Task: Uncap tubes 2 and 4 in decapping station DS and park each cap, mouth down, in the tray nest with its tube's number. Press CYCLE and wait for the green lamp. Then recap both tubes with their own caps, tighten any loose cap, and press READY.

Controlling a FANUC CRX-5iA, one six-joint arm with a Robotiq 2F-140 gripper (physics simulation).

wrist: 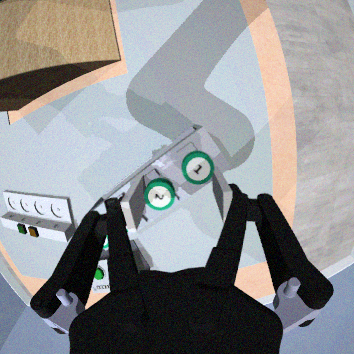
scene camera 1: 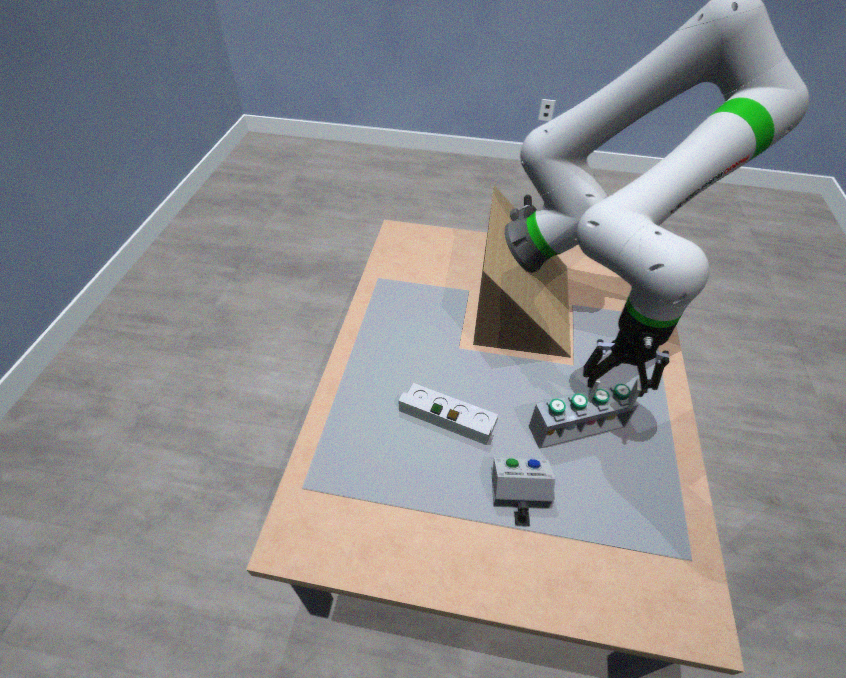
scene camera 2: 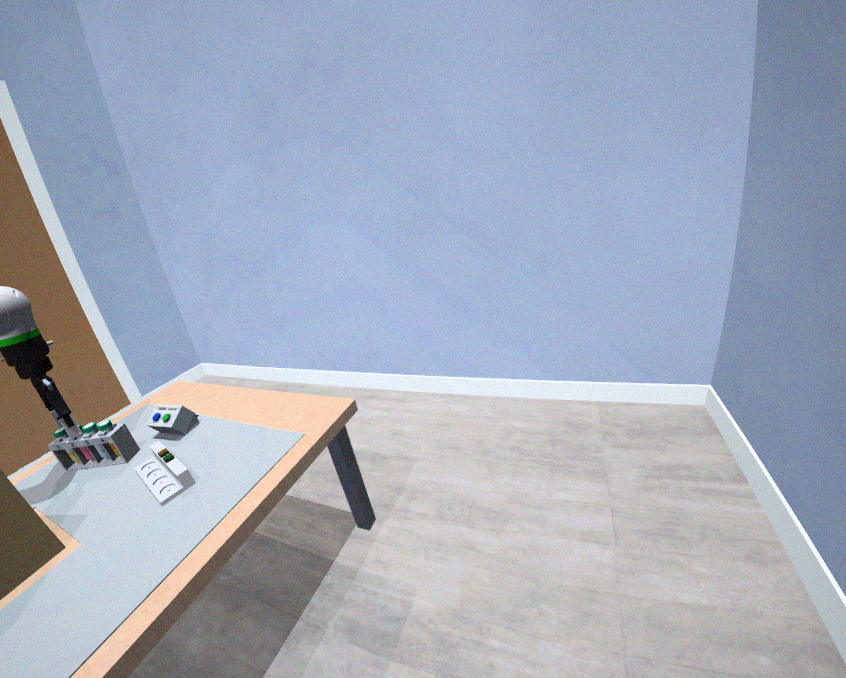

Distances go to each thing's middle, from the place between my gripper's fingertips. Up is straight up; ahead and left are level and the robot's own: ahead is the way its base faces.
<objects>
The grey button box (scene camera 1: pixel 523 487) is 20 cm ahead of my hand, 18 cm to the right of it and 6 cm below it.
</objects>
